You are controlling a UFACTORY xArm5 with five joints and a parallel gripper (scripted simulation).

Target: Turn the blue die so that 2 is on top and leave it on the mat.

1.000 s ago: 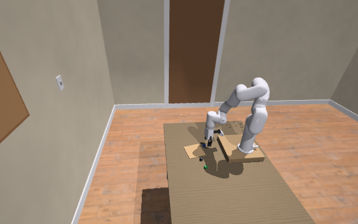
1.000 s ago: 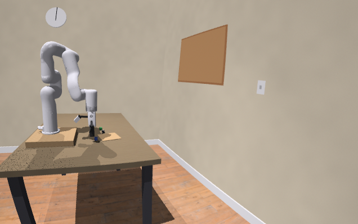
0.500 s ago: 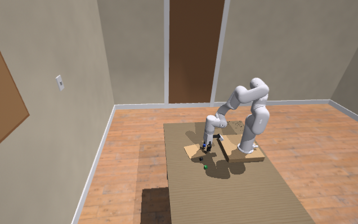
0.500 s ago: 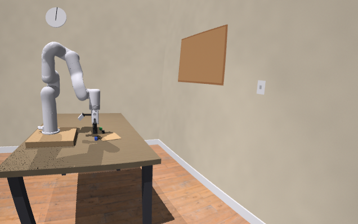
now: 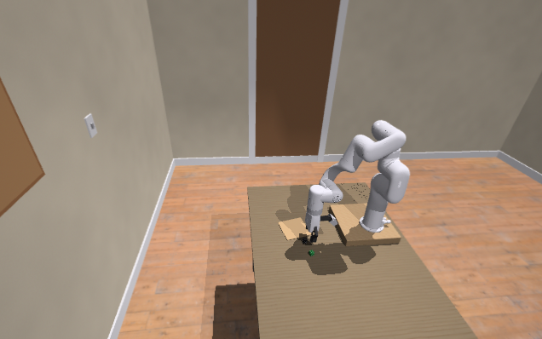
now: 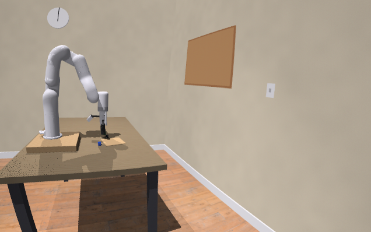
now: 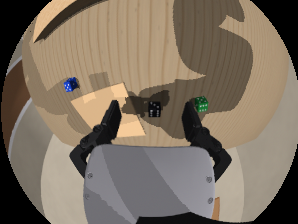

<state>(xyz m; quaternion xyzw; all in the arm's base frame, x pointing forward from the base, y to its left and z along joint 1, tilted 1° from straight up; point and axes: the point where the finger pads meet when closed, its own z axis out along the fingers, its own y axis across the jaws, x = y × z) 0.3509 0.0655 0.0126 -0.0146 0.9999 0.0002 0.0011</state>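
My gripper is now 30 mm short of the black die, 10 mm to the right of it and 40 mm above it. From my hand the other things lie so: blue die 30 mm behind, 150 mm to the right, 40 mm below; then green die 10 mm ahead, 90 mm to the left, 40 mm below; then tan mat 70 mm ahead, 100 mm to the right, 50 mm below.
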